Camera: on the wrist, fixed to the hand. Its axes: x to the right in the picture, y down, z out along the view.
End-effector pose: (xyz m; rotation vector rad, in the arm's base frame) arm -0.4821 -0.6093 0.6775 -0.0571 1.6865 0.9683
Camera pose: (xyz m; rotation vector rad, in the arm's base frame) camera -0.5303 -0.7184 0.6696 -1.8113 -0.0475 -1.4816
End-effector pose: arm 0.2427 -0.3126 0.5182 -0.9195 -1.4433 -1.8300
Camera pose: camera 0.1977 -0.4032 0.4545 -1.2792 0.7774 0.6669
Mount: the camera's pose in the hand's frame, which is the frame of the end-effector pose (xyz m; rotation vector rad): -0.0226 -0.0525 -0.1050 -0.0565 -0.0542 3.1079
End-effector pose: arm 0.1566 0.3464 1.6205 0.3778 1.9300 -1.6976
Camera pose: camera 0.1250 0.4432 1.6832 1.5951 -0.2763 0.6106
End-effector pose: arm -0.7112 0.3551 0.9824 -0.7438 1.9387 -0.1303
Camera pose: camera -0.7702 0.3017 1.0716 2.3706 0.9430 1.5785
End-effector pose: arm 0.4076 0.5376 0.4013 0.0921 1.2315 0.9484
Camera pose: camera 0.3500 0.4460 0.3505 -1.3887 0.1328 -1.8369
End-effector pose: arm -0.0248 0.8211 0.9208 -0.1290 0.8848 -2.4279
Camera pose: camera -0.0579 0.9258 0.8737 0.6334 0.1339 0.5473
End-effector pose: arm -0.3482 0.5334 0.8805 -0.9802 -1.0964 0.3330
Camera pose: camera -0.2799 0.4368 0.8977 1.4758 -1.2060 -2.0899
